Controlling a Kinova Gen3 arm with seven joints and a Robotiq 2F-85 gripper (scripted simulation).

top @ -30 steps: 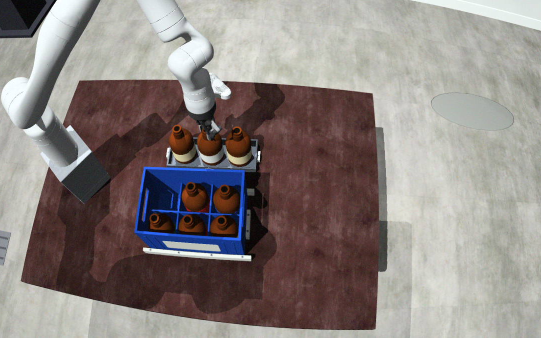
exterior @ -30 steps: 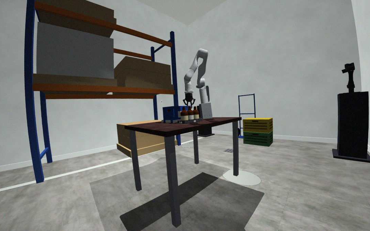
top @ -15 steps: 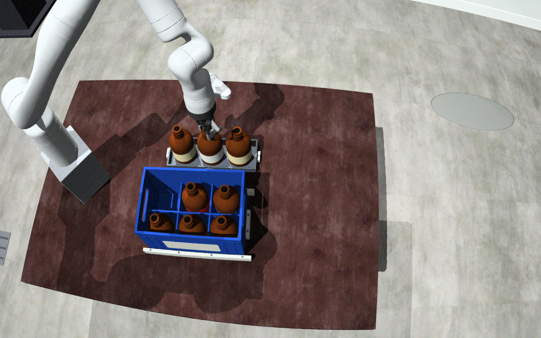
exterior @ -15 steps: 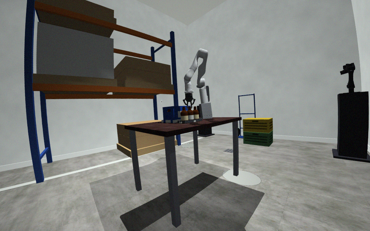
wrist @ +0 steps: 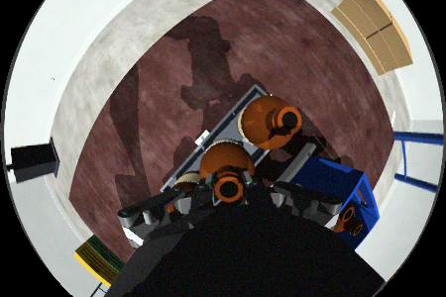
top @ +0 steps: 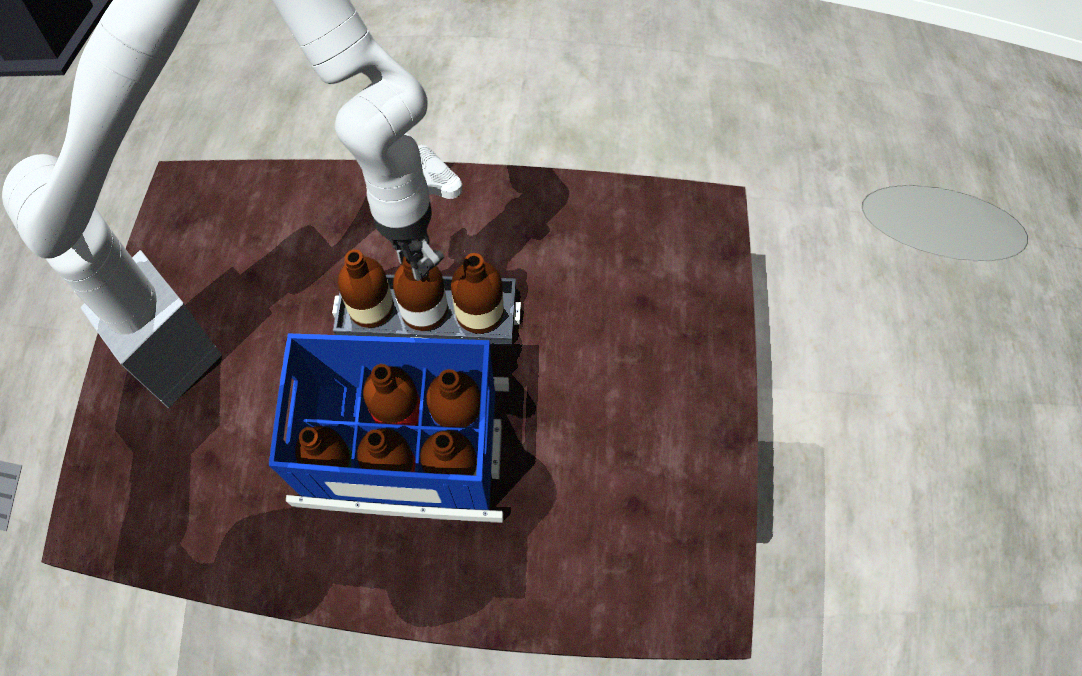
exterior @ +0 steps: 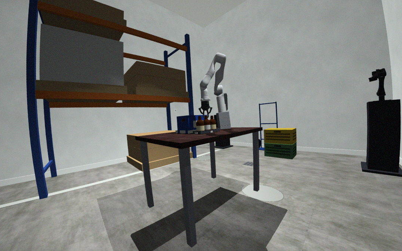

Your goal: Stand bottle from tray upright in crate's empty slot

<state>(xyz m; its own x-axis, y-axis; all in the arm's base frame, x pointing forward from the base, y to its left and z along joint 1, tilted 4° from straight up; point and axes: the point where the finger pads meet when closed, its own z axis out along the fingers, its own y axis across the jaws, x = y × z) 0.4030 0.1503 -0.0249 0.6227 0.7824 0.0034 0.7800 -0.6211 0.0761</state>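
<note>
The brown bottle is 7 cm below my hand. Round my hand: grey tray (14 cm below); then crate (22 cm to the right, 7 cm below, 1 cm ahead).
</note>
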